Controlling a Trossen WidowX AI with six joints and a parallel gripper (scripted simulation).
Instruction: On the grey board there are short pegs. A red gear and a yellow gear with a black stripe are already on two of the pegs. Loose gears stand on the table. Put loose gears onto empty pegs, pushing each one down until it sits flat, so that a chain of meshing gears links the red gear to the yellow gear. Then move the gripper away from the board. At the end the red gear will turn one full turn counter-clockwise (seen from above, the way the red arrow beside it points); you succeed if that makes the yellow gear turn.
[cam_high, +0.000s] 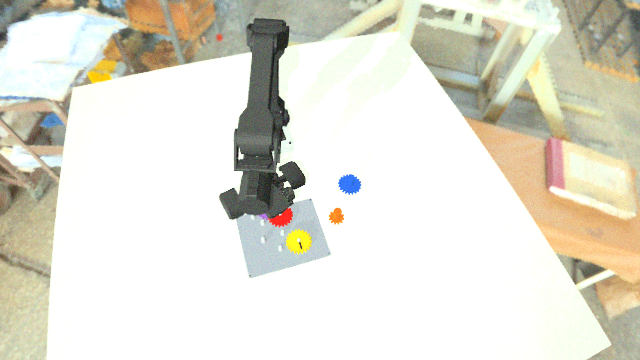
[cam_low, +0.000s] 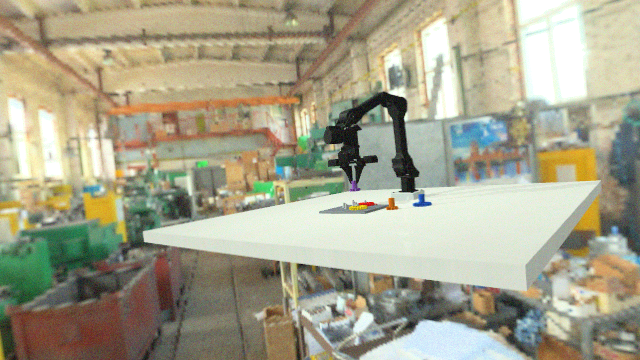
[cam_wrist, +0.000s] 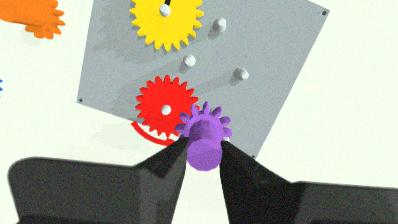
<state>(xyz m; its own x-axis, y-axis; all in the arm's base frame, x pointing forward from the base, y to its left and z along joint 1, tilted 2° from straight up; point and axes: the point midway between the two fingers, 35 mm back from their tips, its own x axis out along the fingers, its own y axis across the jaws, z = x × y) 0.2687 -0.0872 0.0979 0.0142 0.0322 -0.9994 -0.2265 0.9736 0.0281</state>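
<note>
The red gear is 8 cm below my gripper tip, 3 cm to the left of it and 1 cm behind it. Also, from my gripper tip: purple gear: 1 cm below; red arrow: 9 cm below, 5 cm behind, 4 cm to the left; yellow gear: 8 cm below, 7 cm ahead, 6 cm to the left.
</note>
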